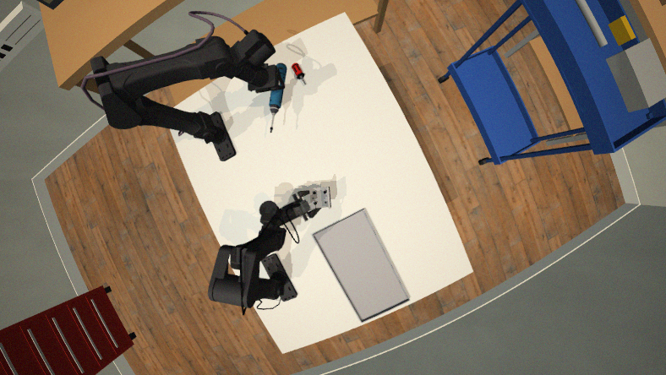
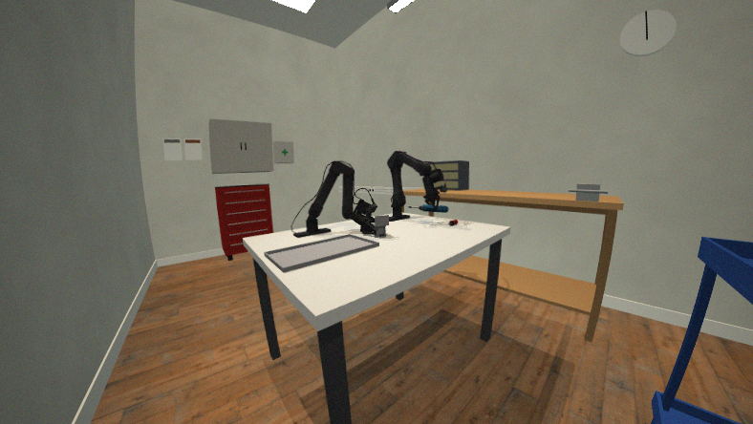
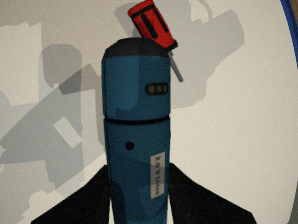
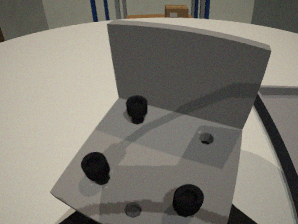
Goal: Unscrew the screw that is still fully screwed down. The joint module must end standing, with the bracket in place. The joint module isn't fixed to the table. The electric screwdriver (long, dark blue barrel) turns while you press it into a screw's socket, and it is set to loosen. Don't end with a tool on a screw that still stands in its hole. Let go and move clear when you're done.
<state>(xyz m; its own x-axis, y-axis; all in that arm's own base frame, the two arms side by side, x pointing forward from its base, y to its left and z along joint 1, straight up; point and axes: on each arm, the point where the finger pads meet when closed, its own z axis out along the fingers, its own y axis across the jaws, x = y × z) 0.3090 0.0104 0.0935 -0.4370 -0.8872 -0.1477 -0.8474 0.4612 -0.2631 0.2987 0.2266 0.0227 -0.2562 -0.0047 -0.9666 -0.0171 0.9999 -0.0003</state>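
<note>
Right now my right hand is 5 cm below the grey bracket. From my right hand the other things lie so: flat grey tray 32 cm to the right, 4 cm ahead, 2 cm below; red-handled screwdriver 47 cm to the left, 11 cm ahead, 1 cm below.
</note>
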